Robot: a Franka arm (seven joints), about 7 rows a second.
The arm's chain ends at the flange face. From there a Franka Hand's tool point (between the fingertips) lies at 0.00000 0.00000 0.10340 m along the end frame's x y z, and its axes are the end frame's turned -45 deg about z.
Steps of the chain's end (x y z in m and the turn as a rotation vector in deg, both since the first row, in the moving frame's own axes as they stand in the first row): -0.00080, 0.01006, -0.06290, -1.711, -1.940, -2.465; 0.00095, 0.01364, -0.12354, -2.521, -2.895, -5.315; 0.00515, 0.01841, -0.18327, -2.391, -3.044, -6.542; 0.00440, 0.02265, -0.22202, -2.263, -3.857, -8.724; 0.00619, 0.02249, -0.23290, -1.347, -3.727, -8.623; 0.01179, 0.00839, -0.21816, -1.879, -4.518, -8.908
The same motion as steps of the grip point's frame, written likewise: -0.01234, 0.00636, -0.06301, 0.162, -2.582, -2.465; -0.01589, 0.01016, -0.12377, 0.264, -3.830, -5.315; -0.01634, 0.01622, -0.18351, 0.462, -3.843, -6.542; -0.02083, 0.01770, -0.22233, 1.127, -4.327, -8.724; -0.01820, 0.01774, -0.23315, 1.683, -3.588, -8.623; -0.00598, 0.01155, -0.21854, 1.866, -4.523, -8.908
